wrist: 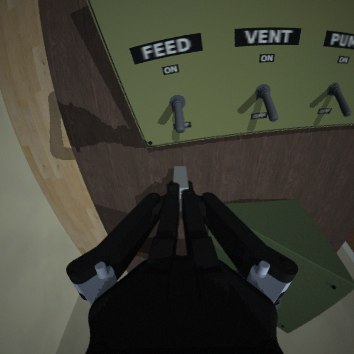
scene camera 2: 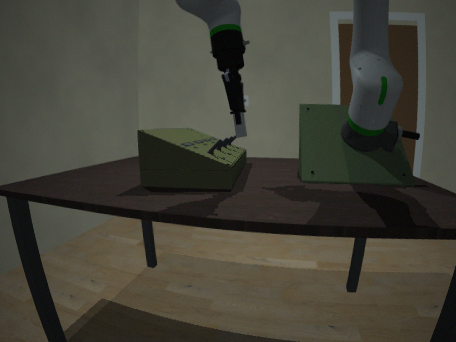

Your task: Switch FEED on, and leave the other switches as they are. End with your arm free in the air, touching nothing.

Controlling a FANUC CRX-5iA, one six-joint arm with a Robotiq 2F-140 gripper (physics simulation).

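Places are measured from the arm's base along level axes (x ahead, y left, z up), in millimetres.
Pixels of known places: gripper, fingertip midpoint: [wrist: 179,175] [scene camera 2: 241,136]; arm's base, link origin: [scene camera 2: 362,135].
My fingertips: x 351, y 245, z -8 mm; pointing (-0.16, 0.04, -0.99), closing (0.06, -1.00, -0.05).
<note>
For each thing: its middle in the pictures, then the offset to it from my fingertips. Level surfaces: height alone.
- olive switch box, body centre: [wrist: 289,42] [scene camera 2: 203,155] dx +199, dy -147, dz -74 mm
- FEED lever, body centre: [wrist: 178,115] dx +75, dy +7, dz -25 mm
- VENT lever, body centre: [wrist: 268,104] dx +103, dy -109, dz -25 mm
- PUMP lever, body centre: [wrist: 341,101] dx +131, dy -226, dz -25 mm
- table, surface height: dz -133 mm
The olive switch box [scene camera 2: 167,160] [wrist: 215,100] stands on the table, its sloping face carrying a row of toggle levers. In the wrist view the FEED lever [wrist: 179,115] is leftmost and points down over its OFF label. The VENT lever [wrist: 268,104] and the PUMP lever [wrist: 340,100] also point down, towards OFF. My gripper [scene camera 2: 241,135] [wrist: 179,175] is shut and empty, fingertips together. In the wrist view its tips are below the FEED lever, past the box's lower edge. In the scene view they appear close to the lever ends; contact cannot be told.
A green slanted block [scene camera 2: 322,145] [wrist: 300,295] stands on the table [scene camera 2: 265,212] [wrist: 270,170], to the right of the switch box in the scene view. The grey arm's base part [scene camera 2: 372,110] is in front of this block. A brown door [scene camera 2: 407,55] is in the back wall.
</note>
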